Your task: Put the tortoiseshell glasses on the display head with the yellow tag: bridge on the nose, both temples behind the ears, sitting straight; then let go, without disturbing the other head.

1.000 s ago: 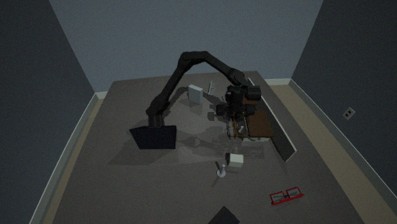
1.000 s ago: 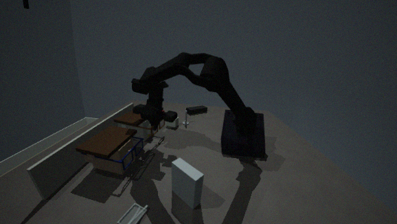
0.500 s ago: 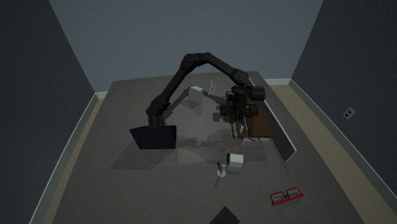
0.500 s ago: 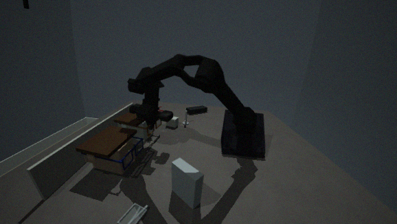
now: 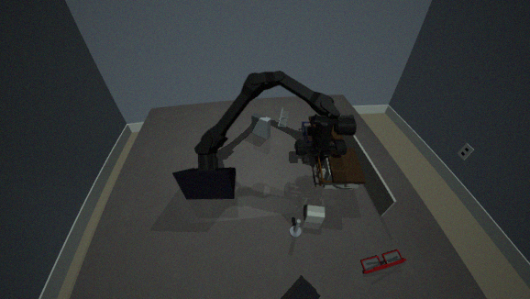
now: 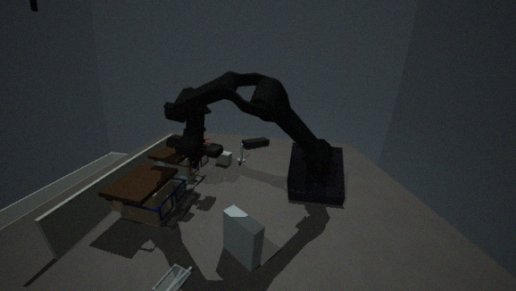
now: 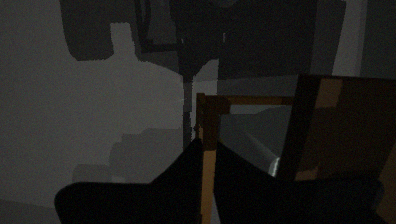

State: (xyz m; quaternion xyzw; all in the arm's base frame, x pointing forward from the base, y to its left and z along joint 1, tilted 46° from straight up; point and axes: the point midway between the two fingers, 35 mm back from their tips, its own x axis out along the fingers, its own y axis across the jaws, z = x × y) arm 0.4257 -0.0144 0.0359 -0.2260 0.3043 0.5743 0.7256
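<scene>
My gripper tip is 6 cm short of the white head, 5 cm to the left of it and 1 cm above it. Round my gripper tip: long wall (19 cm ahead, 6 cm to the left, 1 cm below); tan head (6 cm ahead, 17 cm to the left, 1 cm below); small white cube (7 cm behind, 20 cm to the right, 4 cm below).
</scene>
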